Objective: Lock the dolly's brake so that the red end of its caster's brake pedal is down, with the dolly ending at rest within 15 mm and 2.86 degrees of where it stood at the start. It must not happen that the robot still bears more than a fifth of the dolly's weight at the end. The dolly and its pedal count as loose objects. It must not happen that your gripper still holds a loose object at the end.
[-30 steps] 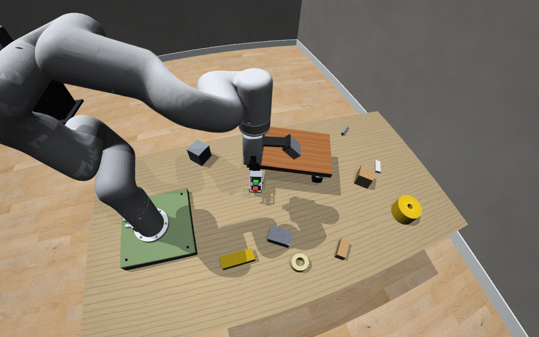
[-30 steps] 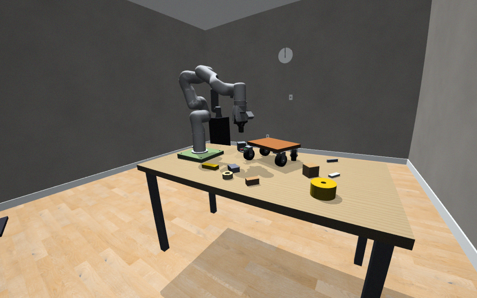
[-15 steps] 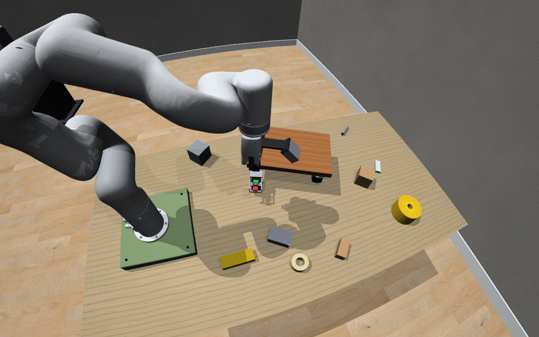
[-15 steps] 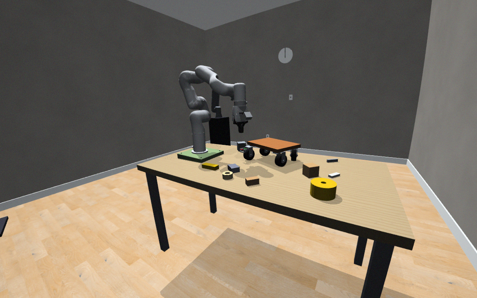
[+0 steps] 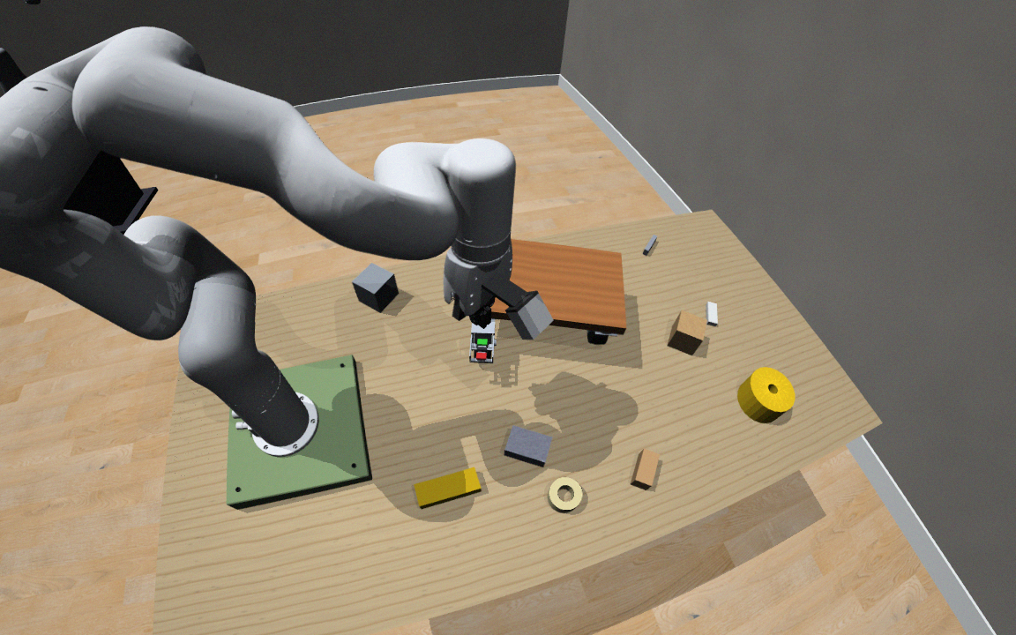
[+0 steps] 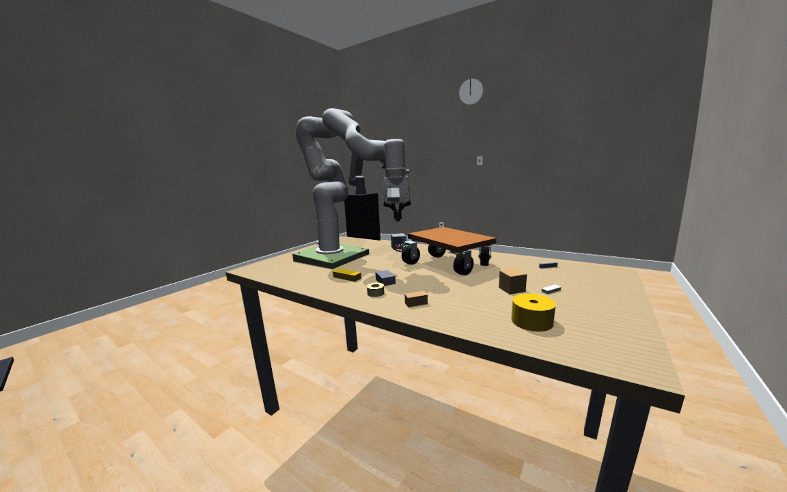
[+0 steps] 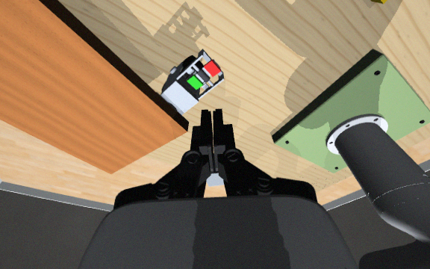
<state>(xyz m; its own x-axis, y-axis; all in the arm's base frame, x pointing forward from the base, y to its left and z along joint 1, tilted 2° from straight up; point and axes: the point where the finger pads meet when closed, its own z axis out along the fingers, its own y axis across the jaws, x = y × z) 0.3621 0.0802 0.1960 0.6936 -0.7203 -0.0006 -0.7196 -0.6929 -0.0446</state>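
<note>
Right now the brake pedal is 130 mm below my hand and 10 mm to the left of it. Also, from my hand: grey cube 230 mm to the left, 220 mm behind, 180 mm below; yellow bar 210 mm to the right, 200 mm below, 80 mm behind; grey block 200 mm below, 150 mm to the right, 70 mm ahead.
</note>
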